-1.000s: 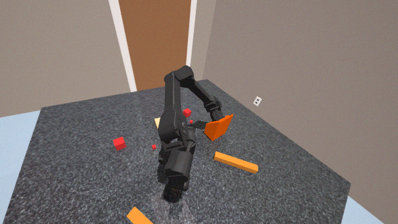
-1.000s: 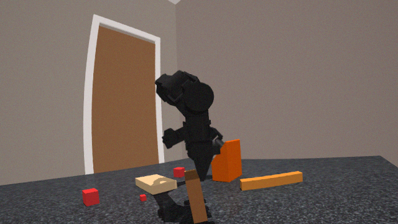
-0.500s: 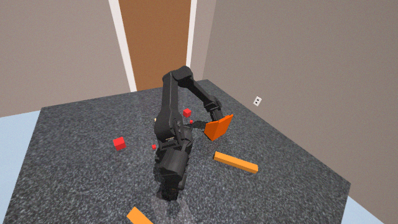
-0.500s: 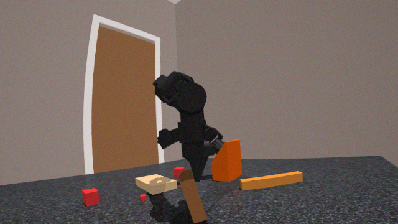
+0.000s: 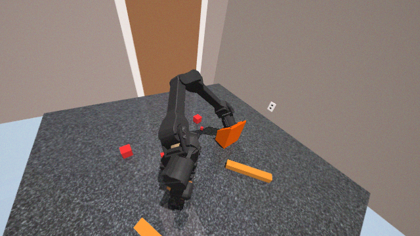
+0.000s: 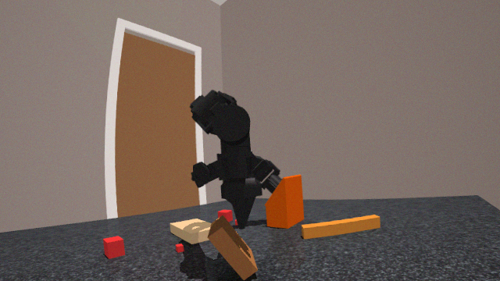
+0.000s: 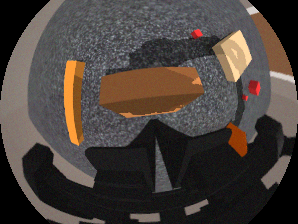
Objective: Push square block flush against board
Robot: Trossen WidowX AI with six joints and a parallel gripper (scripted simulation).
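The square brown block is 40 mm below my gripper tip, 20 mm to the right of it and 20 mm ahead of it. From my gripper tip the other things lie so: tan block: 290 mm to the right, 70 mm below, 70 mm behind.
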